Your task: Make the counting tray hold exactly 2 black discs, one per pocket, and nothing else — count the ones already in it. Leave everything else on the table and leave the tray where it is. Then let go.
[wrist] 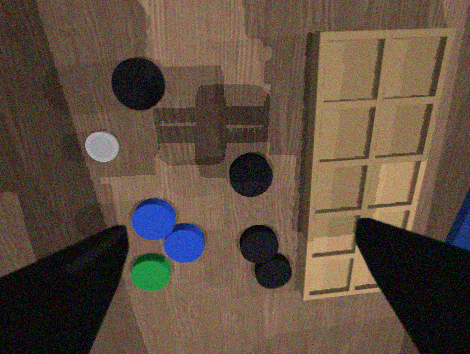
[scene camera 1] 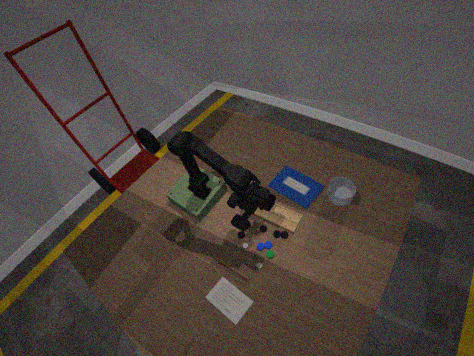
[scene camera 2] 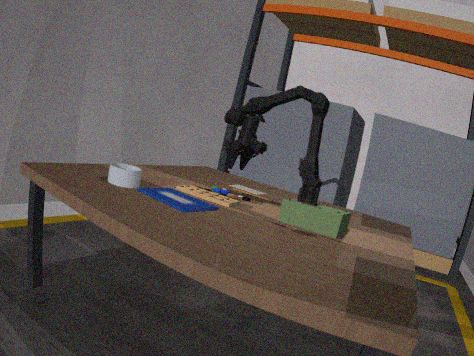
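Observation:
The wooden counting tray [scene camera 1: 285,216] [scene camera 2: 230,202] [wrist: 311,165] has two rows of pockets. The pockets visible in the wrist view are empty; my right fingertip hides part of the near end. Beside its long side lie several black discs: one far off [scene camera 1: 241,234] [wrist: 138,83], one nearer the tray [scene camera 1: 263,228] [wrist: 251,174], and a touching pair, one disc [scene camera 1: 277,234] [wrist: 259,243] against another disc [scene camera 1: 285,234] [wrist: 273,271]. My gripper [scene camera 2: 235,166] [wrist: 244,232] is open and empty, above the discs and tray edge.
Two blue discs [wrist: 154,219] [wrist: 184,243], a green disc [scene camera 1: 270,254] [wrist: 151,272] and a white disc [scene camera 1: 245,245] [wrist: 102,146] lie near the black ones. A blue folder [scene camera 1: 310,196] [scene camera 2: 200,204] and clear cup [scene camera 1: 342,191] [scene camera 2: 124,176] are beyond the tray. A paper [scene camera 1: 229,300] lies opposite.

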